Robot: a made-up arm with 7 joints. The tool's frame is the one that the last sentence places.
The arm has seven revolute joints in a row. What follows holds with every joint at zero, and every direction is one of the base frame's.
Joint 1 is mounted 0.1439 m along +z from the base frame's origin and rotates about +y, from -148.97 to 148.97 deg.
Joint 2 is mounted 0.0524 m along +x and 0.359 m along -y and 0.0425 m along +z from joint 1 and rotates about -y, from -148.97 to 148.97 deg.
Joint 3 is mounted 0.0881 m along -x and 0.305 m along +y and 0.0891 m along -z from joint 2 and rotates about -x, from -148.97 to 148.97 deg.
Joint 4 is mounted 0.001 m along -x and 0.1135 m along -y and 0.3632 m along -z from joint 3 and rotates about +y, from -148.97 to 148.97 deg.
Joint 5 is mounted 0.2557 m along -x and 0.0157 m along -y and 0.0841 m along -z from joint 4 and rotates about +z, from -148.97 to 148.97 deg.
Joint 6 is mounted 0.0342 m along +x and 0.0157 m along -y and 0.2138 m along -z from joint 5 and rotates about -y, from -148.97 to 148.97 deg.
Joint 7 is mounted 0.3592 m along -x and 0.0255 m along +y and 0.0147 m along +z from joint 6 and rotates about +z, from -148.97 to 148.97 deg.
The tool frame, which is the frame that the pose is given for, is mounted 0.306 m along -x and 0.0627 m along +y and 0.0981 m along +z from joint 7; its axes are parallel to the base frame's.
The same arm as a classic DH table. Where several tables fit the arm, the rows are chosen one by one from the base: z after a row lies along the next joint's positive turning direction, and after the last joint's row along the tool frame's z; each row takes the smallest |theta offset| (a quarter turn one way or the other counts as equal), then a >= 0, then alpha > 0; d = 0 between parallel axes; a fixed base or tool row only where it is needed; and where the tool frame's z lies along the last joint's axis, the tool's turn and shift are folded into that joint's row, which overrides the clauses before.
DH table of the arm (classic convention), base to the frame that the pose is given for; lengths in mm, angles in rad. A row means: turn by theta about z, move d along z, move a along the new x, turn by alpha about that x. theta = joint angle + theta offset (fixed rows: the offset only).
base (fixed): theta_offset 0.0000; d 143.9; a 0.0; alpha -1.5708
joint 1: theta_offset -0.6815; d 0.0; a 67.5; alpha 3.1416
joint 2: theta_offset 0.8893; d 54.0; a -89.1; alpha -1.5708
joint 3: theta_offset 0.0000; d 89.1; a -363.2; alpha -1.5708
joint 4: theta_offset -1.5708; d -129.2; a 255.7; alpha -1.5708
joint 5: theta_offset 0.0000; d -297.9; a -34.2; alpha -1.5708
joint 6: theta_offset 0.0000; d -9.8; a 359.2; alpha 1.5708
joint 7: theta_offset -0.2021; d 0.0; a 312.4; alpha 0.0000
tool (fixed): theta_offset -2.9395; d 112.8; a 0.0; alpha 0.0000
Joint limits (rad, base to tool): -2.6000..2.6000 -2.6000..2.6000 -2.6000..2.6000 -2.6000..2.6000 -2.6000..2.6000 -2.6000..2.6000 -2.6000..2.6000

